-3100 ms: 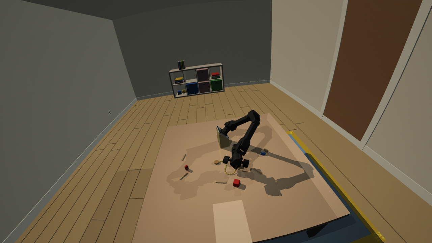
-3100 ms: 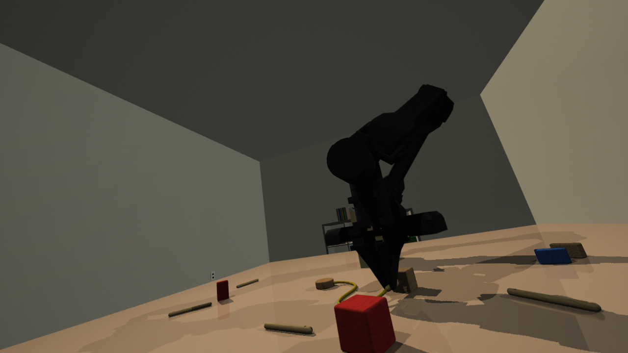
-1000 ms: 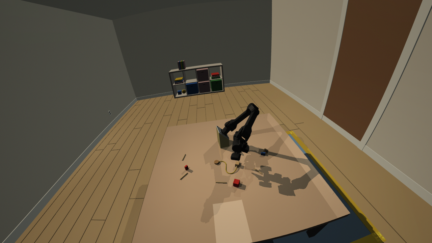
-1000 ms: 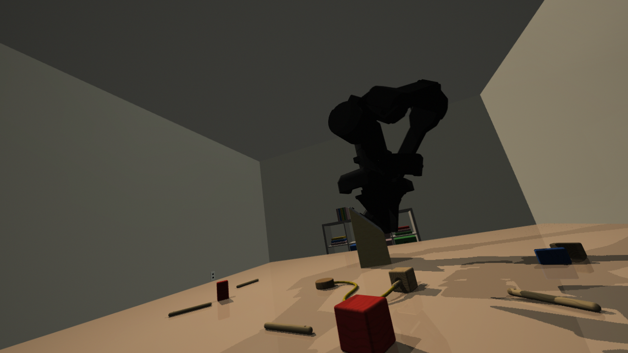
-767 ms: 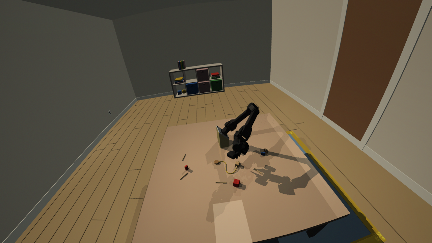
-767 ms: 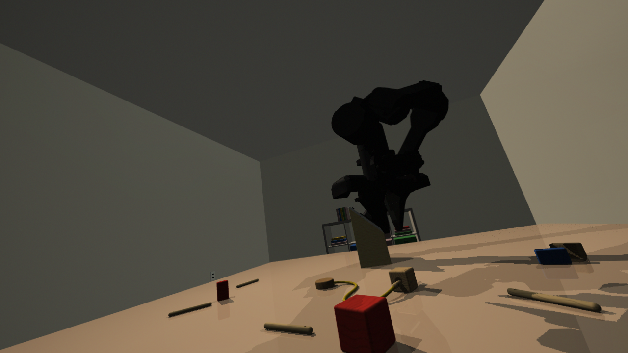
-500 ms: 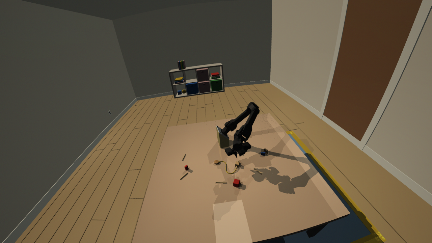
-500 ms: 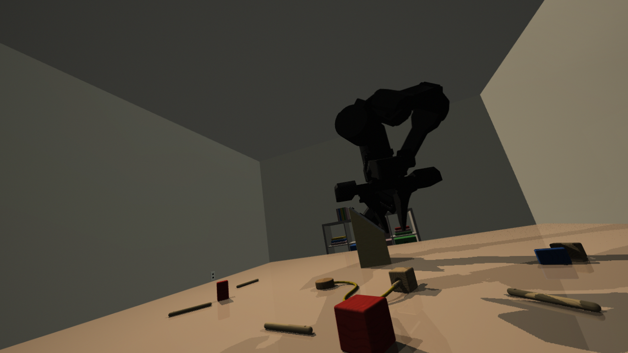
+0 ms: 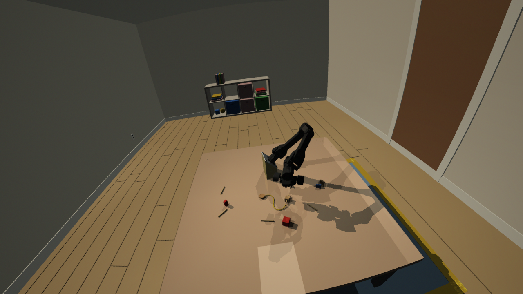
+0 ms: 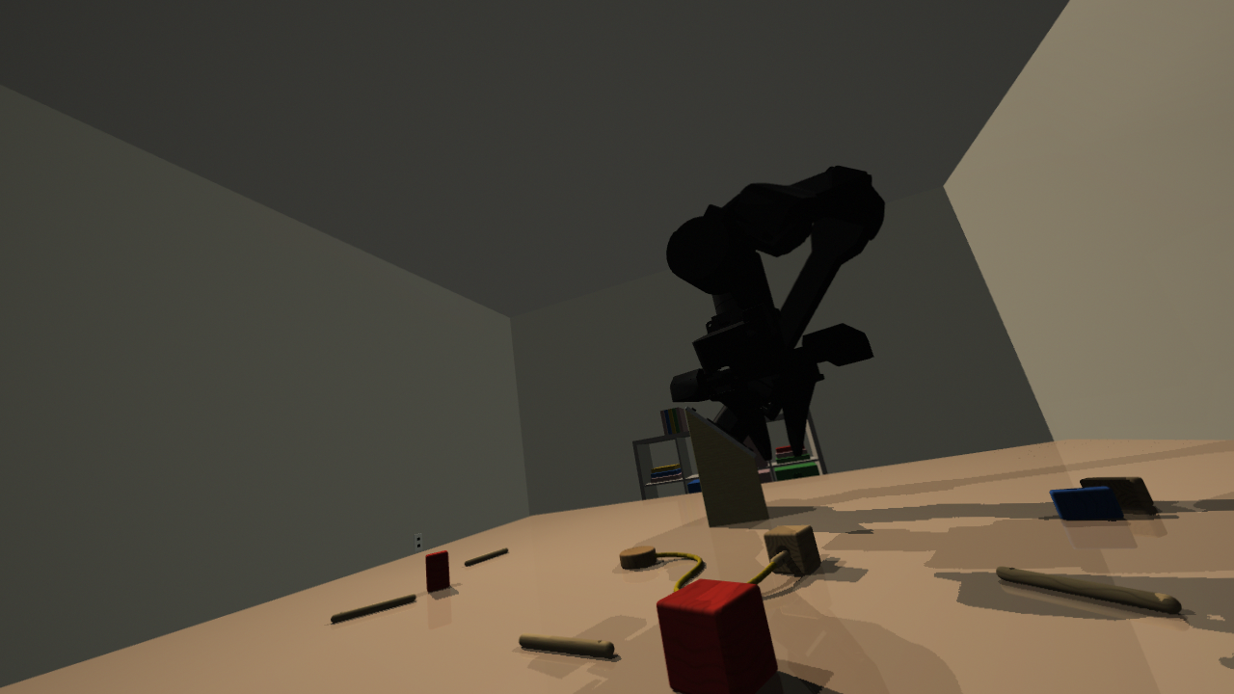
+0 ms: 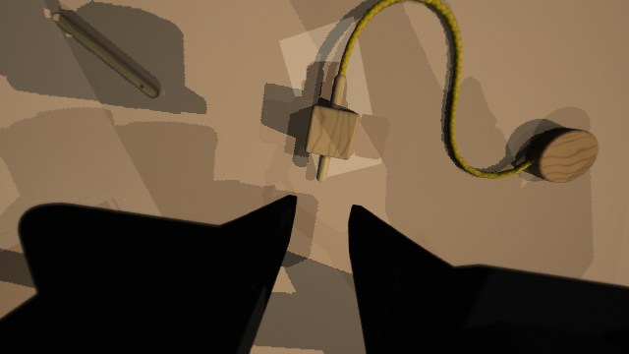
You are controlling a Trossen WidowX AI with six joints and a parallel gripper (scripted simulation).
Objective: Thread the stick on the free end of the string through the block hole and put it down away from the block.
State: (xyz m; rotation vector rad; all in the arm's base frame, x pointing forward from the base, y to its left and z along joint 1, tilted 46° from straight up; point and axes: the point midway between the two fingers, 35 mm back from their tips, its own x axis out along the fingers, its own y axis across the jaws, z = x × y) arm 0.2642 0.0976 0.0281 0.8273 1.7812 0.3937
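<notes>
Right now my gripper tip is 70 mm above the wooden block, 20 mm short of it and 10 mm to the left of it. The rest, counted from my gripper tip: thin wooden stick: 70 mm below, 40 mm ahead, 10 mm to the right; then big red cube: 200 mm ahead, 70 mm below, 40 mm to the right; then round wooden button: 170 mm to the right, 80 mm below, 30 mm behind.
</notes>
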